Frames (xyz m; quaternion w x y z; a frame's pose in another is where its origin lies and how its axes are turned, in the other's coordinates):
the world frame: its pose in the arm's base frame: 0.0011 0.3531 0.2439 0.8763 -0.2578 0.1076 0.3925
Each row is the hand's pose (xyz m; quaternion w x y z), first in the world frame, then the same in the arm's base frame.
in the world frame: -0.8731 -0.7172 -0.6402 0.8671 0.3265 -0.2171 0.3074
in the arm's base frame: -0.0408 -0.9433 0.3084 0.7467 0.1809 0.1104 0.6305
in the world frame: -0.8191 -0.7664 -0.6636 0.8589 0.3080 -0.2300 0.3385
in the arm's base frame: 0.0322 -0.9492 0.2856 0.7239 0.1752 0.0990 0.6599
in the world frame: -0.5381 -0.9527 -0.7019 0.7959 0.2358 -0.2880 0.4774
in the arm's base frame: 0.3592 -0.8962 0.2119 0.6019 0.1659 0.0489 0.7796
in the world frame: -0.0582 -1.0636 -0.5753 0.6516 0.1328 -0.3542 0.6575
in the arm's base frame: 0.7608 -0.5867 0.1719 0.3853 0.1582 -0.0186 0.9090
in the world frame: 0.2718 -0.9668 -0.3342 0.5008 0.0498 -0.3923 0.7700
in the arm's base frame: 0.9062 -0.1946 0.2108 0.1917 0.1514 -0.0718 0.9671
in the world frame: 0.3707 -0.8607 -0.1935 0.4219 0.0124 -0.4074 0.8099
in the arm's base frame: 0.8915 0.0027 0.2519 0.0989 0.1491 -0.0979 0.9790
